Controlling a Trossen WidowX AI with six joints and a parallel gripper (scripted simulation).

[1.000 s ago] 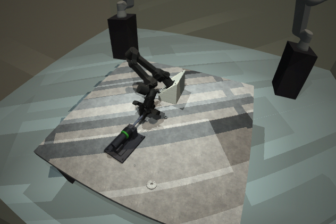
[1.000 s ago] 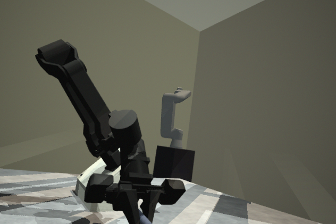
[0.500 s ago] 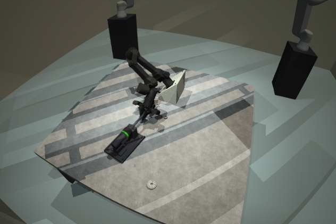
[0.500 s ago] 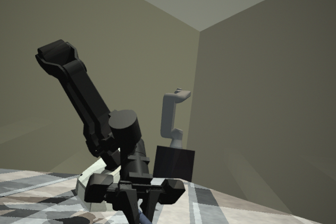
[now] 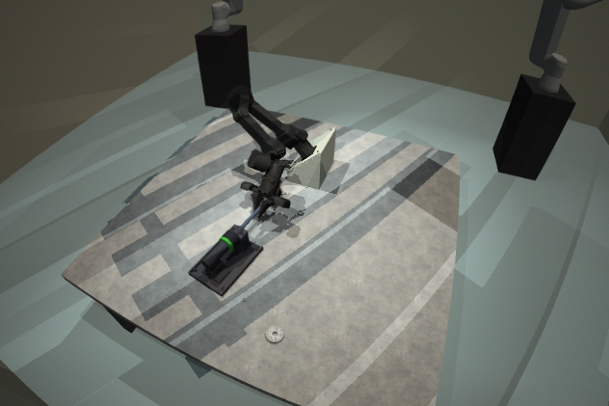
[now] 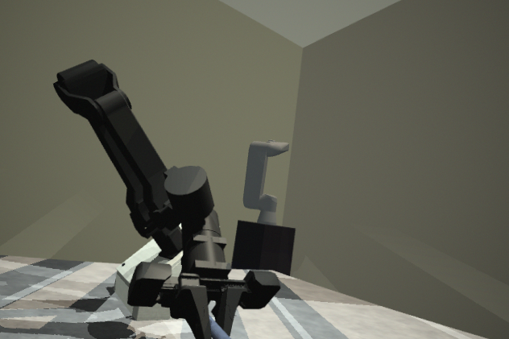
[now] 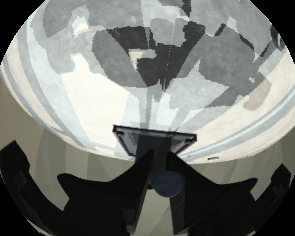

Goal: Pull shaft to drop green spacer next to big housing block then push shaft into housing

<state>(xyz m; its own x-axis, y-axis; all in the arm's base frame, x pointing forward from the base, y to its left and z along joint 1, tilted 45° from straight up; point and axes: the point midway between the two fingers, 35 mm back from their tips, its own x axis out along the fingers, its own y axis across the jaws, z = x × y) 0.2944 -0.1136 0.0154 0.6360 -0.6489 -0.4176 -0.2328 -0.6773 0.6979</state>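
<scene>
Right now the blue-grey shaft is 60 mm ahead of my gripper tip, 10 mm to the right of it and 20 mm above it. Round my gripper tip: green spacer: 160 mm ahead, 40 mm to the right, 20 mm above.
</scene>
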